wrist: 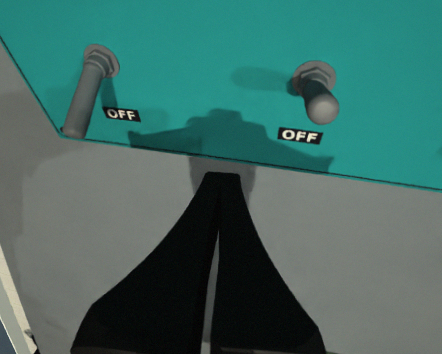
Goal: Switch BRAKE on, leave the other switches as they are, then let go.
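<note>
Two grey toggle switches stand on a teal panel [200, 45]. The left switch [82, 102] leans down toward the panel's lower left corner, beside an OFF label [121, 114]. The right switch [320, 102] points outward and slightly down, above another OFF label [300, 135]. No name label such as BRAKE shows, so I cannot tell which switch is which. My black gripper [221, 190] is shut with its fingertips together and nothing between them. It is just below the panel's lower edge, between the two switches and touching neither.
The panel's lower edge runs across the view, sloping down to the right, and its left edge rises from the corner. A grey surface [375, 260] lies below it. The gripper's shadow falls on the panel. A pale strip [12, 300] shows at the lower left.
</note>
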